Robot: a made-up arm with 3 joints. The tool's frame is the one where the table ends. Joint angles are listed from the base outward.
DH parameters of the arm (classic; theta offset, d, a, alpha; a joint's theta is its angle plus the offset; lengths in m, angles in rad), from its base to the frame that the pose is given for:
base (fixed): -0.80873 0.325 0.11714 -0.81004
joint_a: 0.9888 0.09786 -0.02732 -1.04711
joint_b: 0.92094 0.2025 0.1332 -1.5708
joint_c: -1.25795 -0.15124 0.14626 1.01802
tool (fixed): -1.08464 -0.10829 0 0
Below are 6 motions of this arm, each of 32 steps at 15 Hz.
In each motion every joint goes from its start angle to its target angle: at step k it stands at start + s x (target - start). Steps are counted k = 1, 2, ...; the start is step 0. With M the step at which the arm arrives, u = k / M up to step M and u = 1 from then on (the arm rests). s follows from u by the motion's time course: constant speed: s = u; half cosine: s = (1 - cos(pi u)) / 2; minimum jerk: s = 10 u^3 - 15 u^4 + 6 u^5.
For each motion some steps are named. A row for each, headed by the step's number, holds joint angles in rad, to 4 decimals.
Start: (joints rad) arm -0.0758 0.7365 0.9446
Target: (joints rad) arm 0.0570 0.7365 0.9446
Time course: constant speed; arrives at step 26
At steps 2, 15, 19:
2: -0.0656 0.7365 0.9446
15: 0.0008 0.7365 0.9446
19: 0.0212 0.7365 0.9446

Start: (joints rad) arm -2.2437 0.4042 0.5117
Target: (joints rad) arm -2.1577 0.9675 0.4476
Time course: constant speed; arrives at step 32
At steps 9, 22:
9: -2.2195 0.5626 0.4937
22: -2.1846 0.7915 0.4676

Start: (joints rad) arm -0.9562 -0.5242 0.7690
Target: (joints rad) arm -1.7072 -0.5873 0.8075
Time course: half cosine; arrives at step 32
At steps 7, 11, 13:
7: -1.0414 -0.5314 0.7734
11: -1.1547 -0.5409 0.7792
13: -1.2227 -0.5466 0.7827

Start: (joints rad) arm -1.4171 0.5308 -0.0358
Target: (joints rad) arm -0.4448 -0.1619 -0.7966
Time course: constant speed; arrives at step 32
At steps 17, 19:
17: -0.9006 0.1628 -0.4400
19: -0.8398 0.1195 -0.4875

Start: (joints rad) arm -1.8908 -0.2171 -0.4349
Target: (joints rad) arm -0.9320 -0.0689 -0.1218
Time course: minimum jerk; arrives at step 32
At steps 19, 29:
19: -1.2468 -0.1176 -0.2246
29: -0.9388 -0.0700 -0.1240

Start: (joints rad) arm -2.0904 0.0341 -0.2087
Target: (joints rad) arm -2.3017 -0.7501 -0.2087
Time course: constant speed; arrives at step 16
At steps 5, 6, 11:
5: -2.1564 -0.2110 -0.2087
6: -2.1696 -0.2600 -0.2087
11: -2.2357 -0.5050 -0.2087

